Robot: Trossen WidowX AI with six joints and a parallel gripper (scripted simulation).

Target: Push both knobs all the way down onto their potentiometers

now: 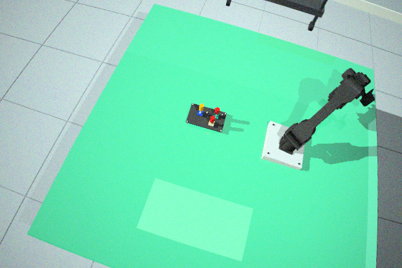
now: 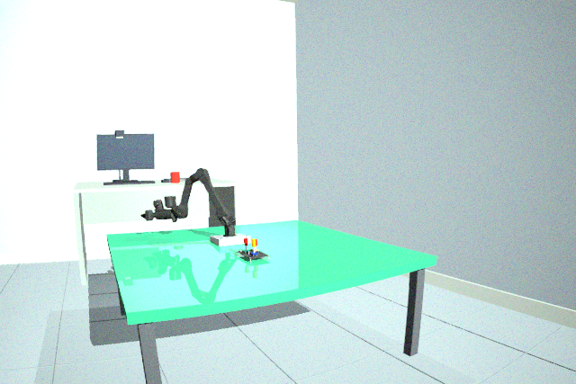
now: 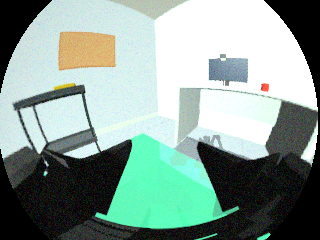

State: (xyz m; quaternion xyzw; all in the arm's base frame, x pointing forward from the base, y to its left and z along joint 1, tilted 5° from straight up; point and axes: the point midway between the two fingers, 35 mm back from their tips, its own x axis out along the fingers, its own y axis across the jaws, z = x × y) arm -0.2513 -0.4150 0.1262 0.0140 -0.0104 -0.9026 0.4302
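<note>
Right now the red knob is 61 cm ahead of my gripper tip, 44 cm to the left of it and 6 cm below it. The rest, counted from my gripper tip: yellow knob 68 cm ahead, 46 cm to the left, 5 cm below.
</note>
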